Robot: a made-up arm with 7 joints.
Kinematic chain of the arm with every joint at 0, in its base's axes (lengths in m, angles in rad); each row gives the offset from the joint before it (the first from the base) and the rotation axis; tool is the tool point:
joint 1: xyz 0 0 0 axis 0 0.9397 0.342
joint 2: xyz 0 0 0 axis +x
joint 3: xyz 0 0 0 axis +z
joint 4: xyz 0.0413 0 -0.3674 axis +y
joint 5: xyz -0.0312 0 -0.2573 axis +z
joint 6: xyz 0 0 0 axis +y
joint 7: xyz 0 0 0 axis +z
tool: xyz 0 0 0
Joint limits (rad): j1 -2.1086..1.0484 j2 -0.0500..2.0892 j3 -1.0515..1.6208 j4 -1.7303..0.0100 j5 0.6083..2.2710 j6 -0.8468..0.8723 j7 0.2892..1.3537
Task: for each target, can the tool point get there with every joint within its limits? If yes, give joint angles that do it. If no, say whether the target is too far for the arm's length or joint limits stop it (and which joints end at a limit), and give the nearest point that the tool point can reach.
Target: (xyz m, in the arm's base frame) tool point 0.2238 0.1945 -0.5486
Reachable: yes | joints -0.2925 0.1333 1.2236 -0.4971 1.1035 -0.5206 1.1686
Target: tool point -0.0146 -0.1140 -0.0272
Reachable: no: joint limits stop it (at a limit: joint 1, joint 2, joint 3, joint 4) | nearest point 0.1195 -0.4399 0.1004 | short by 0.375 m
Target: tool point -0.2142 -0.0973 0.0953
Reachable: no: joint limits stop it (at a limit: joint 2, joint 4) | nearest point -0.3090 0.2228 0.2697 | short by 0.377 m
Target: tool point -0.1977 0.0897 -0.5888
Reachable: yes | joints 0.4631 0.2586 -0.6319 -0.3652 0.9797 -0.1569 0.9788
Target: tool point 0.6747 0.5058 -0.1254
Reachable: no: too far | nearest point 0.4977 0.3731 -0.0925 | short by 0.224 m
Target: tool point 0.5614 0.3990 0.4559
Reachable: no: too far | nearest point 0.4275 0.3038 0.3471 | short by 0.197 m
